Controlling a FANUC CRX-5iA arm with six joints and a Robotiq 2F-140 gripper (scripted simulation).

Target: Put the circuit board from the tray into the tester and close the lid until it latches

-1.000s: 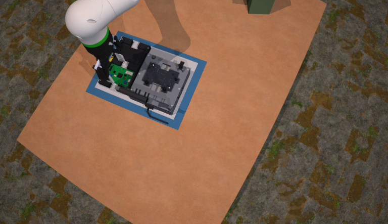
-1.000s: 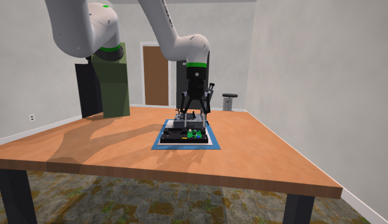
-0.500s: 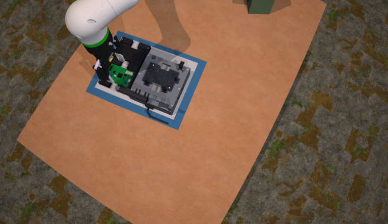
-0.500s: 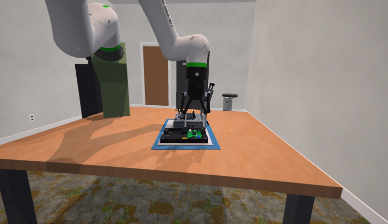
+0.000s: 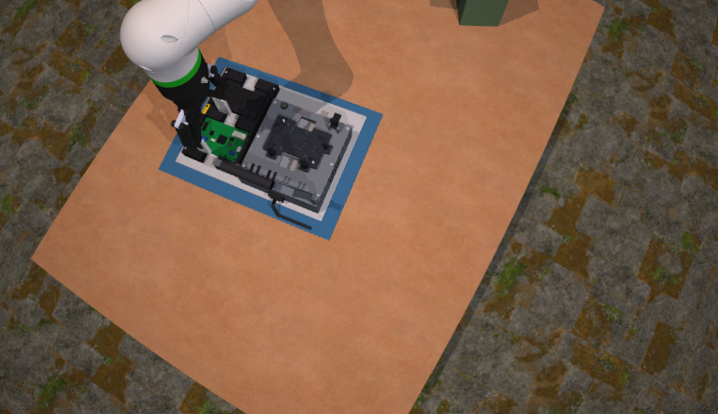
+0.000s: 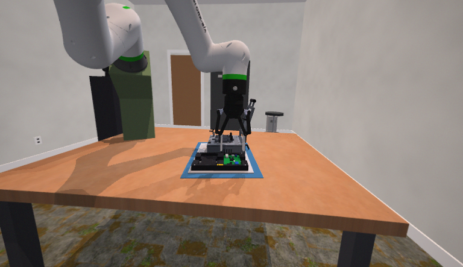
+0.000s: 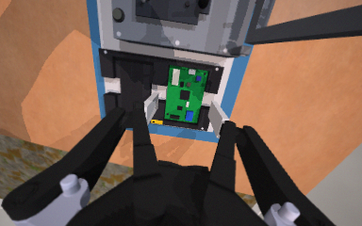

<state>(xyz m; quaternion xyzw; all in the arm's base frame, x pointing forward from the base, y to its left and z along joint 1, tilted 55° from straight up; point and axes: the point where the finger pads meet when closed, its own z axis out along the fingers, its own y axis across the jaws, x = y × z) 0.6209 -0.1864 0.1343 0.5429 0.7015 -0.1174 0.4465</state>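
Right now my hand is 7 cm above the green circuit board. Also, from my hand: lid: 8 cm ahead, 17 cm to the left, 9 cm above; pin plate: 4 cm behind, 18 cm to the left, 2 cm below; latch hook: 10 cm behind, 23 cm to the left.
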